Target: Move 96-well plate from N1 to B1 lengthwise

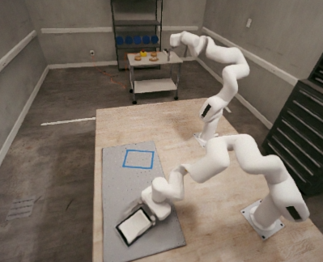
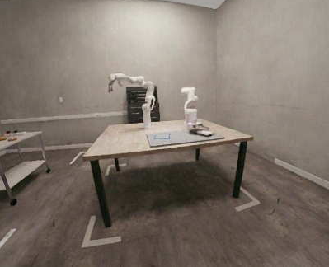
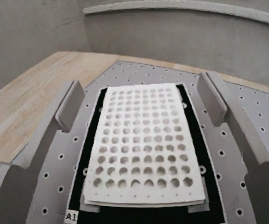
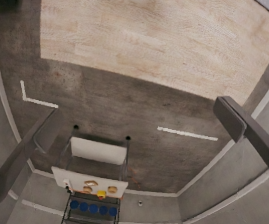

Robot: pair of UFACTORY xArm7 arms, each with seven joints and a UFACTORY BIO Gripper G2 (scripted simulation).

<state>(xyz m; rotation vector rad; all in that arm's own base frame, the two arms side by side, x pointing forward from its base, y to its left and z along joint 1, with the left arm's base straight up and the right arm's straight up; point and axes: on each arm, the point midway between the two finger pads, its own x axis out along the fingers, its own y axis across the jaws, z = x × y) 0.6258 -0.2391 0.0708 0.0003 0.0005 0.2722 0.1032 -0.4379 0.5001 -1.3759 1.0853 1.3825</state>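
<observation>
My left gripper is now 40 mm above the white 96-well plate. The rest, counted from my left hand: black plate nest 50 mm below.
</observation>
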